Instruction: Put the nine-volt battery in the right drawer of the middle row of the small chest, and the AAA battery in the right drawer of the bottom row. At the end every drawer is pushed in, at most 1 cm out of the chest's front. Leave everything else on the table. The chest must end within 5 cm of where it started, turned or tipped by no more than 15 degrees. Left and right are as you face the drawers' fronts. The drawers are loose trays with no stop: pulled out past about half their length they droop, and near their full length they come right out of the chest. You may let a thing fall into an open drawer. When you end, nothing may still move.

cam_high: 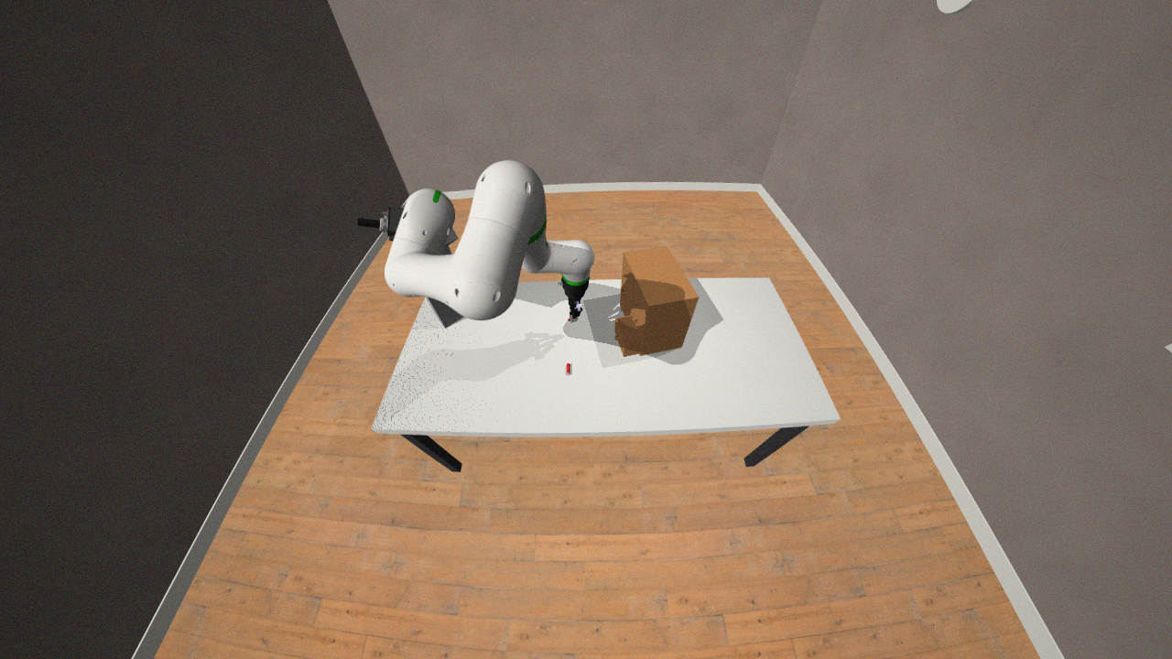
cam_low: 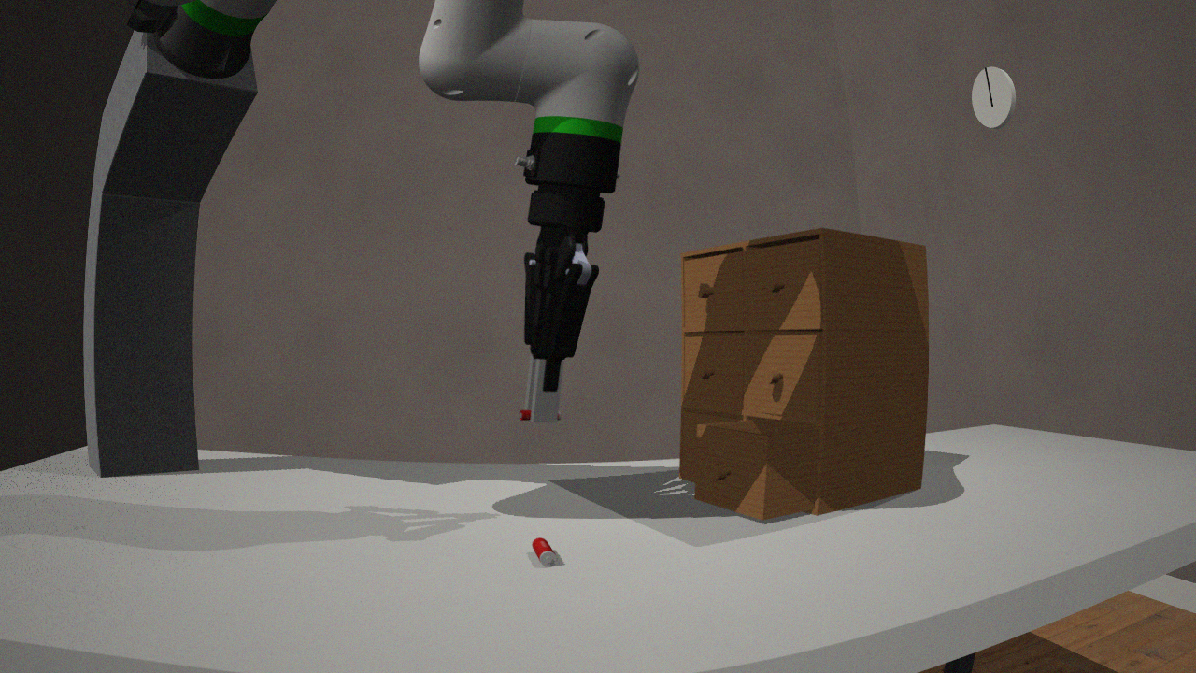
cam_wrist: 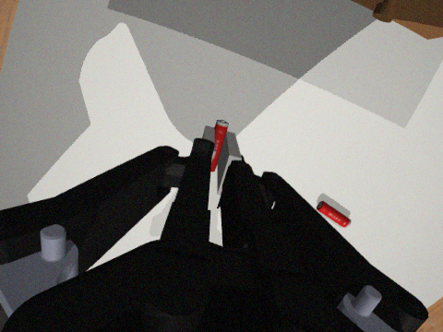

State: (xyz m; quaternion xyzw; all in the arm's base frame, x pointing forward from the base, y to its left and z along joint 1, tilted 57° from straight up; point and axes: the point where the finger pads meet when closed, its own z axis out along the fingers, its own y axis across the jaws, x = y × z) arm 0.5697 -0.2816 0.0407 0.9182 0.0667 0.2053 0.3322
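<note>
Now: hand 1 cm to the right of the red AAA battery and 3 cm above it. From my hand the other things lie so: black nine-volt battery: 38 cm ahead, 15 cm to the right, 2 cm below.
</note>
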